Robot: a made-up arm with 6 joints. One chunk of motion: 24 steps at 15 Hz.
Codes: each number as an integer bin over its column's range. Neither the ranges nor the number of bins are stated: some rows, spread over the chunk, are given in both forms.
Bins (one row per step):
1: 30 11 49 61 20 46
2: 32 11 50 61 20 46
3: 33 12 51 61 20 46
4: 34 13 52 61 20 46
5: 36 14 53 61 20 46
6: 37 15 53 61 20 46
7: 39 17 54 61 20 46
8: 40 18 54 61 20 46
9: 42 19 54 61 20 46
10: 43 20 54 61 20 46
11: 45 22 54 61 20 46
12: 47 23 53 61 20 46
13: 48 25 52 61 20 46
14: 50 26 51 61 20 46
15: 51 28 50 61 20 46
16: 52 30 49 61 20 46
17: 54 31 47 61 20 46
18: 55 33 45 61 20 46
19: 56 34 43 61 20 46
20: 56 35 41 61 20 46
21: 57 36 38 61 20 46
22: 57 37 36 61 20 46
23: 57 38 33 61 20 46
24: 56 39 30 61 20 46
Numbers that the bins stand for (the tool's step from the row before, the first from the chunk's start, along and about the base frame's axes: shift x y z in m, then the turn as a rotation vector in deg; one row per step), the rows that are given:
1: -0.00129 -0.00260 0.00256 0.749 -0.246 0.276
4: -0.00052 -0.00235 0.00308 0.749 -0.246 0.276
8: 0.00062 -0.00171 0.00343 0.749 -0.246 0.276
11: 0.00157 -0.00121 0.00343 0.749 -0.246 0.276
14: 0.00252 -0.00070 0.00290 0.749 -0.246 0.276
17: 0.00329 -0.00006 0.00221 0.749 -0.246 0.276
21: 0.00386 0.00057 0.00063 0.749 -0.246 0.276
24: 0.00367 0.00095 -0.00076 0.749 -0.246 0.276
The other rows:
2: -0.00090 -0.00260 0.00273 0.749 -0.246 0.276
3: -0.00071 -0.00248 0.00290 0.749 -0.246 0.276
5: -0.00014 -0.00222 0.00325 0.749 -0.246 0.276
6: 0.00005 -0.00210 0.00325 0.749 -0.246 0.276
7: 0.00043 -0.00184 0.00343 0.749 -0.246 0.276
9: 0.00100 -0.00159 0.00343 0.749 -0.246 0.276
10: 0.00119 -0.00146 0.00343 0.749 -0.246 0.276
12: 0.00195 -0.00108 0.00325 0.749 -0.246 0.276
13: 0.00214 -0.00083 0.00308 0.749 -0.246 0.276
15: 0.00271 -0.00044 0.00273 0.749 -0.246 0.276
16: 0.00290 -0.00019 0.00256 0.749 -0.246 0.276
18: 0.00348 0.00019 0.00186 0.749 -0.246 0.276
19: 0.00367 0.00032 0.00151 0.749 -0.246 0.276
20: 0.00367 0.00044 0.00116 0.749 -0.246 0.276
22: 0.00386 0.00070 0.00029 0.749 -0.246 0.276
23: 0.00386 0.00083 -0.00024 0.749 -0.246 0.276

